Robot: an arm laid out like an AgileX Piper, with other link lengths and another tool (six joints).
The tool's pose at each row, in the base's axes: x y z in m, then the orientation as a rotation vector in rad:
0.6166 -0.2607 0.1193 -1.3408 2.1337 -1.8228
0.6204 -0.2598 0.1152 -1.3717 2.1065 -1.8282
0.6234 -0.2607 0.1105 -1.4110 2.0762 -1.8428
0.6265 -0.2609 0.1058 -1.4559 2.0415 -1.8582
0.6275 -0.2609 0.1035 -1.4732 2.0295 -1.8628
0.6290 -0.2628 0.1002 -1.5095 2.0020 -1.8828
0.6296 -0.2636 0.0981 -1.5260 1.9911 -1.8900
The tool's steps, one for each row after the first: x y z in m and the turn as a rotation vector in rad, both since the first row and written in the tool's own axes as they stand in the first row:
-0.0049 0.0011 0.0026 0.0131 -0.0117 -0.0201
-0.0085 0.0033 0.0063 0.0281 -0.0188 -0.0493
-0.0126 0.0054 0.0096 0.0444 -0.0271 -0.0827
-0.0144 0.0067 0.0108 0.0494 -0.0303 -0.0954
-0.0157 0.0086 0.0142 0.0630 -0.0307 -0.1255
-0.0166 0.0101 0.0158 0.0677 -0.0312 -0.1387

